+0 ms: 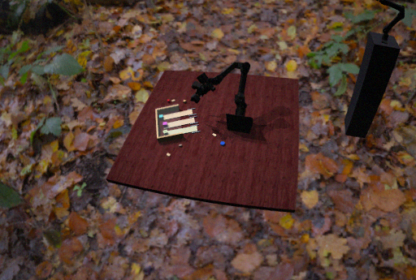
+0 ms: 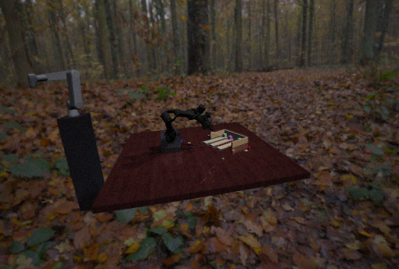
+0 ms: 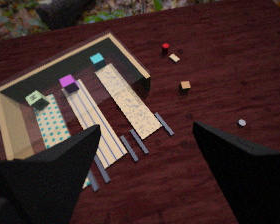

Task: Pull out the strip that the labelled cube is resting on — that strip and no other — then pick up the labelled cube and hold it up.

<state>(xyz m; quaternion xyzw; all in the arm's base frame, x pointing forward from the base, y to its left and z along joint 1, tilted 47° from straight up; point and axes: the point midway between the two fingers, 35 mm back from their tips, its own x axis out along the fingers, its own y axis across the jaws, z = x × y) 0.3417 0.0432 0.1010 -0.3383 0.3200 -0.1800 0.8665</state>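
My gripper tip is now 10 cm short of the strip, 12 cm to the right of it and 18 cm above it.
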